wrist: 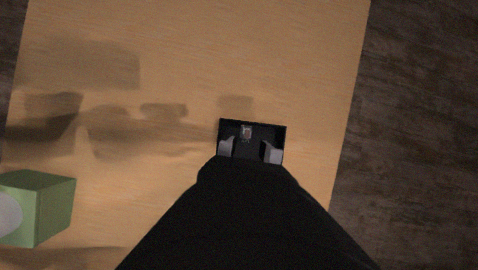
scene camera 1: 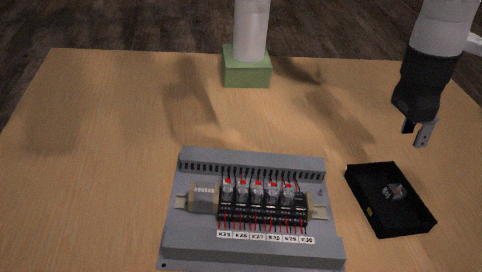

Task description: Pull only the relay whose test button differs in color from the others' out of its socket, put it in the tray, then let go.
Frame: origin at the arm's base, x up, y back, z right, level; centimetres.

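Seen in the pictures: gripper, fingertip midpoint: (wrist: 247, 145) (scene camera 1: 412, 139); arm's base, origin of the base link: (scene camera 1: 248, 54).
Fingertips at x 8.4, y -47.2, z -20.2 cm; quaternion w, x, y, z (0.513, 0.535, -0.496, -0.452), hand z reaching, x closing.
Observation:
Offsets run from my fingertips to a thing's middle. "pt": to the spot under its first point.
A clear relay {dy -1.2, dx -14.1, dz -1.6 cm} (scene camera 1: 395, 191) (wrist: 246, 133) lies in the black tray {dy -2.6, dx -13.7, dz +1.0 cm} (scene camera 1: 367, 205) (wrist: 284, 137), towards the tray's far right part in the scene view. The colour of its test button is too blurred to tell. My gripper (scene camera 1: 416, 134) (wrist: 247, 145) is open and empty, and hangs well above the tray, apart from the relay. Several relays {dy -1.1, dx -10.6, dz +28.7 cm} (scene camera 1: 257, 191) with red test buttons stand in the sockets K25 to K29 in the scene view. The socket at the right end {pt dy -2.8, dx -12.3, dz +20.3 cm} (scene camera 1: 300, 202), above the label K30, holds no relay.
The grey panel {pt dy -5.6, dx -15.1, dz +15.0 cm} (scene camera 1: 327, 220) carries the sockets between two wire ducts {dy +8.5, dx -13.1, dz +27.0 cm} (scene camera 1: 250, 160), left of the tray. Beige terminal blocks {dy +0.9, dx -12.6, dz +38.5 cm} (scene camera 1: 202, 198) stand left of the relays. A green block (scene camera 1: 247, 77) (wrist: 52, 210) under a white column (scene camera 1: 251, 30) stands at the table's back.

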